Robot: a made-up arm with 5 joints.
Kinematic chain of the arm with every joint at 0, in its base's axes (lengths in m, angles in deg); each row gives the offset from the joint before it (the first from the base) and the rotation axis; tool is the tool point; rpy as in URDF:
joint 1: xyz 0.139 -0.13 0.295 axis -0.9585 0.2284 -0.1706
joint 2: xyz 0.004 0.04 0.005 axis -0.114 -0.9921 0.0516
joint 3: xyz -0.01 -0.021 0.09 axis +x
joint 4: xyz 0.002 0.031 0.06 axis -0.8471 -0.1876 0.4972
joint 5: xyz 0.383 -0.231 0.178 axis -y
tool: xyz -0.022 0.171 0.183 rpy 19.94 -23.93 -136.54
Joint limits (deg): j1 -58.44..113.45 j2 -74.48..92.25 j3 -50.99..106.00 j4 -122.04..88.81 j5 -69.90..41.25
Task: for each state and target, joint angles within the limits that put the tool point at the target. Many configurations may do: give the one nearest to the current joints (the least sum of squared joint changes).
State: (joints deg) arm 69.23 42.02 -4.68 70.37 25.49
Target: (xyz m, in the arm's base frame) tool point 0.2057 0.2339 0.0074
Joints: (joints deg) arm 46.03 31.33 -35.18 72.81 41.25
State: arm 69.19 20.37 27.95 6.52 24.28
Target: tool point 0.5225 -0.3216 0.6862
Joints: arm 33.82 0.48 51.42 -6.53 -2.24
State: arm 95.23 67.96 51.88 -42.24 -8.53
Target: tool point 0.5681 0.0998 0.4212
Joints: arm 113.45 73.76 66.25 -48.27 -19.78
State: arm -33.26 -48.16 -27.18 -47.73 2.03
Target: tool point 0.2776 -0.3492 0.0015
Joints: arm -42.00 -55.01 2.51 -82.66 22.58
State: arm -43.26 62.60 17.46 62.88 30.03
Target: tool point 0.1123 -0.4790 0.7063
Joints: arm -45.34 16.39 30.55 35.35 41.25
